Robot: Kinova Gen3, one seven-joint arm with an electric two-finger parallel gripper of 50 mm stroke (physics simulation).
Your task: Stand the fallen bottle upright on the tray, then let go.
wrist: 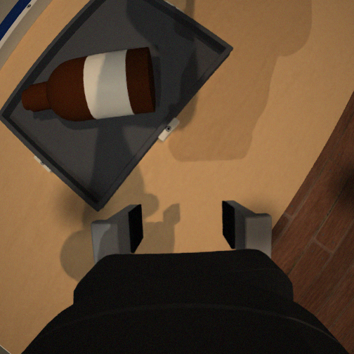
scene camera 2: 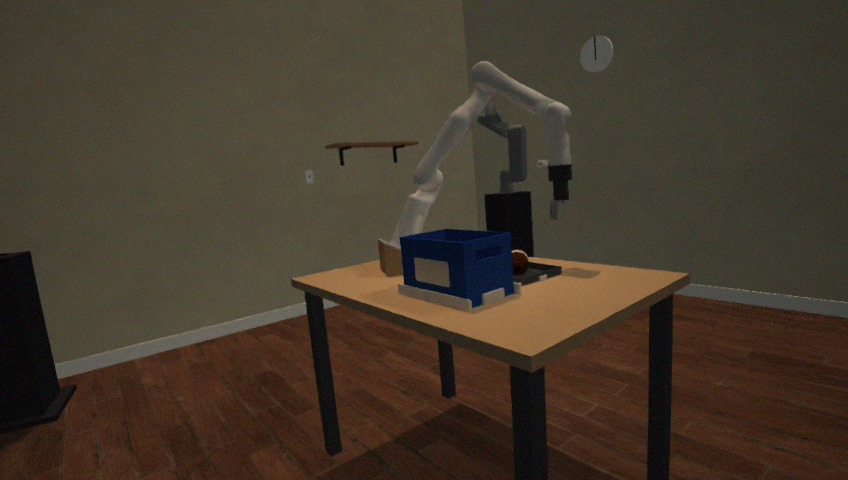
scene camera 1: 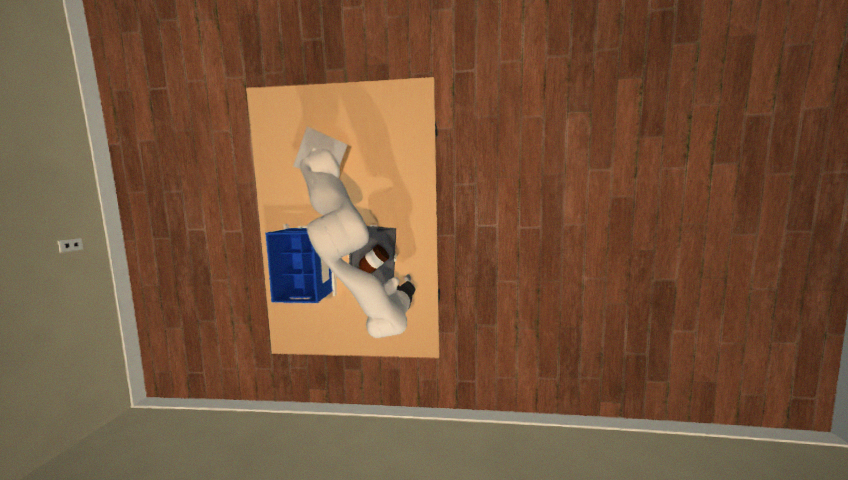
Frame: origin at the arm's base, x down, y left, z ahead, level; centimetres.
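Seen in the pictures: gripper, between the fingertips: (scene camera 2: 554, 219) (scene camera 1: 403, 280).
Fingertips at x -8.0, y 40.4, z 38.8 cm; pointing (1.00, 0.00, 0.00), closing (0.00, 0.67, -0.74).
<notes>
Offsets run from my fingertips to a thing's middle. "spot": to the spot under its first point.
The brown bottle {dx +12.8, dy -16.6, dz -0.8 cm} (scene camera 1: 374, 258) (scene camera 2: 519, 262) (wrist: 107, 85) with a white label lies on its side in the dark grey tray {spot: dx +16.5, dy -12.0, dz -13.0 cm} (scene camera 1: 386, 235) (wrist: 75, 145). In the wrist view its neck points left and its base right. In the scene camera 2 view the blue crate hides part of the tray. My gripper (scene camera 1: 409, 278) (scene camera 2: 554, 211) (wrist: 181, 219) is open, with nothing between the fingers. It points down, well above the table and beside the tray, apart from the bottle. In the wrist view the fingers are below and to the right of the bottle's base.
A blue crate {dx +8.2, dy -42.9, dz +3.1 cm} (scene camera 1: 321, 291) (scene camera 2: 458, 274) with inner dividers stands on the table beside the tray, with pale brackets along its base. Small pale brackets sit at the tray's edges. The arm's base block (scene camera 2: 389, 259) stands at the table's far end. The arm reaches over the crate and tray area.
</notes>
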